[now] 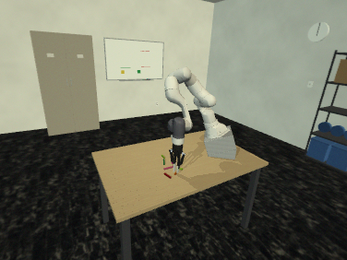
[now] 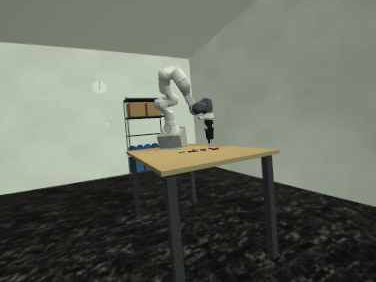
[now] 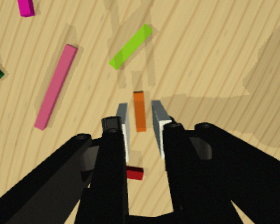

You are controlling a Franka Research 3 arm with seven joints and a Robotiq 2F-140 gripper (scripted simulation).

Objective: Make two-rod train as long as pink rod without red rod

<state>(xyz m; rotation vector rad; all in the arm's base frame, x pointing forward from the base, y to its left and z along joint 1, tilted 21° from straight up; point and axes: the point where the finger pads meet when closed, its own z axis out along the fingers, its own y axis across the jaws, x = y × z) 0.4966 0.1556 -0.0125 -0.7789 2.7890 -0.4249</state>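
The orange rod is 50 mm below my hand. The rest, counted from my hand: red rod 70 mm ahead, 50 mm below; then pink rod 90 mm to the right, 50 mm below, 10 mm ahead; then magenta rod 140 mm to the right, 50 mm below, 50 mm behind.
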